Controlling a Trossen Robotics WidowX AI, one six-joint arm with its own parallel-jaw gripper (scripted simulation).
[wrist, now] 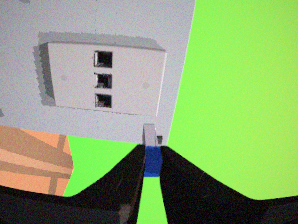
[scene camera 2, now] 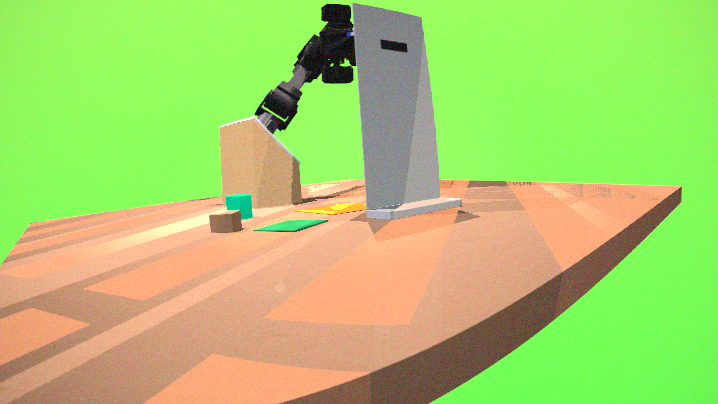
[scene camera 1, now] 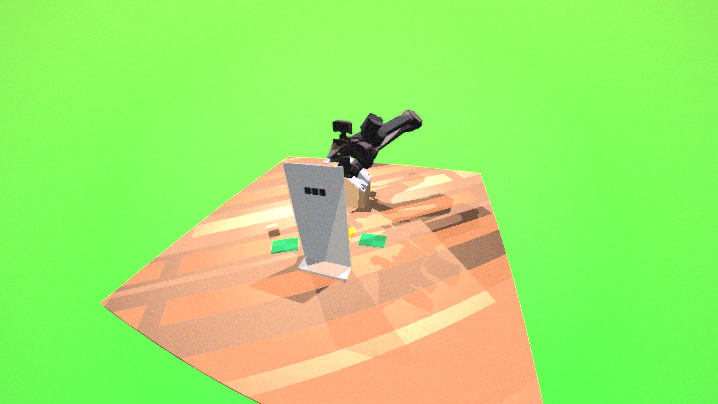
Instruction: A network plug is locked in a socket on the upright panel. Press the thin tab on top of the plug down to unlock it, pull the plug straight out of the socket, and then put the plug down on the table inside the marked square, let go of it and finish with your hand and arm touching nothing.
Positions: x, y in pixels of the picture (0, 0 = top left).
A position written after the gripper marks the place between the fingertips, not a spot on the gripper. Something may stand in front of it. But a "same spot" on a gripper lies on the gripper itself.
Labels:
gripper: wrist 151, 152; scene camera 2; scene camera 1
same spot on upright grey panel: (wrist: 100, 76) = (scene camera 2: 394, 48)
same spot on gripper: (scene camera 1: 338, 145) = (scene camera 2: 339, 29)

